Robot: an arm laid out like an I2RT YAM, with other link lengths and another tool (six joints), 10 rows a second.
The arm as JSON. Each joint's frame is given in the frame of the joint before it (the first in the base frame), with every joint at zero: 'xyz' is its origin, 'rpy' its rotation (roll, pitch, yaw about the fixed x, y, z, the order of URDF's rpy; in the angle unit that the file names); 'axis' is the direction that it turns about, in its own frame. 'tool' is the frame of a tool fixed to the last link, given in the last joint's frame.
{
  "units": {
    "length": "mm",
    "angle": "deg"
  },
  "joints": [
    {
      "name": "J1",
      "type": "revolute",
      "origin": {
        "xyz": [
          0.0,
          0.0,
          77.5
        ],
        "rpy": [
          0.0,
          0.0,
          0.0
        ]
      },
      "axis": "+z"
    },
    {
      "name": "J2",
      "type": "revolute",
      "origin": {
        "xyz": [
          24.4,
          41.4,
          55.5
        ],
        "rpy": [
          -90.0,
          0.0,
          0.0
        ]
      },
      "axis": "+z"
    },
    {
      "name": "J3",
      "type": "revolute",
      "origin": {
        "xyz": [
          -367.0,
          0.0,
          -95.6
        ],
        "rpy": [
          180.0,
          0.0,
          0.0
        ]
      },
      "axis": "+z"
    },
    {
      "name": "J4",
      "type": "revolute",
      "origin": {
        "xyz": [
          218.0,
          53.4,
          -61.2
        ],
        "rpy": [
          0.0,
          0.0,
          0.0
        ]
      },
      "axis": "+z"
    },
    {
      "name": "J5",
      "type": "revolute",
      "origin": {
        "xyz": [
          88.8,
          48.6,
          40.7
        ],
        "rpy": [
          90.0,
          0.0,
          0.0
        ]
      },
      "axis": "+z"
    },
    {
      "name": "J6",
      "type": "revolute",
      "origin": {
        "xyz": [
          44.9,
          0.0,
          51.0
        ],
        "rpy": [
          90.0,
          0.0,
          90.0
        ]
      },
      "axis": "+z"
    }
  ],
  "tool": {
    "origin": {
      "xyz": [
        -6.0,
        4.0,
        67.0
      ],
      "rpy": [
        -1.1,
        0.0,
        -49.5
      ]
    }
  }
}
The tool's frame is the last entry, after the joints.
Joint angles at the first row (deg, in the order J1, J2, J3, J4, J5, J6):
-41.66, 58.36, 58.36, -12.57, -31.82, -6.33
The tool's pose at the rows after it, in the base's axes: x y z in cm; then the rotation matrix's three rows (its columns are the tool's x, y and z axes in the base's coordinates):
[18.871 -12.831 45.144], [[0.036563 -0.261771 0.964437], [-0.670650 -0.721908 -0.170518], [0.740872 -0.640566 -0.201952]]
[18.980 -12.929 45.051], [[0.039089 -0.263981 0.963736], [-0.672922 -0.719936 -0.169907], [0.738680 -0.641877 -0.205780]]
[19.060 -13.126 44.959], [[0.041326 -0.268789 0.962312], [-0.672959 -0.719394 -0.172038], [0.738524 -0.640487 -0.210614]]
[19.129 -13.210 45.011], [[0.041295 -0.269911 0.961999], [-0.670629 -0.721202 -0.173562], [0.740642 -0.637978 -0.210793]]
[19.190 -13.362 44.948], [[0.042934 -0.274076 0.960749], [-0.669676 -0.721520 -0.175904], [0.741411 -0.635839 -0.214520]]
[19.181 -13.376 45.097], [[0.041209 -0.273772 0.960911], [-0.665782 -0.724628 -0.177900], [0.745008 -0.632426 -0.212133]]
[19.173 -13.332 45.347], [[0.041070 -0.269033 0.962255], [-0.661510 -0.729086 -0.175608], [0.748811 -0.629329 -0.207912]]
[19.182 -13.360 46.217], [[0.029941 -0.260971 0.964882], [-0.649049 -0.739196 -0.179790], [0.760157 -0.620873 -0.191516]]
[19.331 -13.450 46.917], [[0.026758 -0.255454 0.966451], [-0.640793 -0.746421 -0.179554], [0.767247 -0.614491 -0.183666]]
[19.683 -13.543 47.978], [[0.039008 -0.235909 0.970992], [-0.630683 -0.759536 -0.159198], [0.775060 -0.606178 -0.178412]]
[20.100 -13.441 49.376], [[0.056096 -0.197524 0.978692], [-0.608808 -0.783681 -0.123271], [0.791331 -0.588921 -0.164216]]
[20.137 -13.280 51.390], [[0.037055 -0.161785 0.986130], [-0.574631 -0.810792 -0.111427], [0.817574 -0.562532 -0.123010]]
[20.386 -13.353 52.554], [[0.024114 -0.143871 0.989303], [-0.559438 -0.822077 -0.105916], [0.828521 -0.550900 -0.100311]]
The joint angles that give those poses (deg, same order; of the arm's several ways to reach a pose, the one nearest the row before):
-41.83, 58.62, 58.36, -12.66, -31.99, -6.42
-41.83, 58.89, 58.36, -12.66, -31.99, -6.42
-42.10, 59.24, 58.45, -12.74, -32.08, -6.68
-42.10, 59.41, 58.62, -12.74, -31.99, -6.85
-42.27, 59.68, 58.71, -12.83, -31.99, -7.12
-42.28, 59.68, 58.97, -12.92, -31.91, -7.30
-42.28, 59.68, 59.41, -13.10, -32.08, -7.47
-42.27, 59.76, 60.81, -13.27, -31.99, -7.65
-42.19, 60.20, 62.31, -13.79, -31.99, -7.91
-42.28, 61.34, 65.12, -15.29, -33.31, -8.70
-42.19, 62.58, 68.46, -16.69, -35.42, -10.02
-42.19, 63.02, 71.71, -16.70, -36.38, -10.63
-42.01, 63.72, 73.73, -16.44, -36.65, -10.63

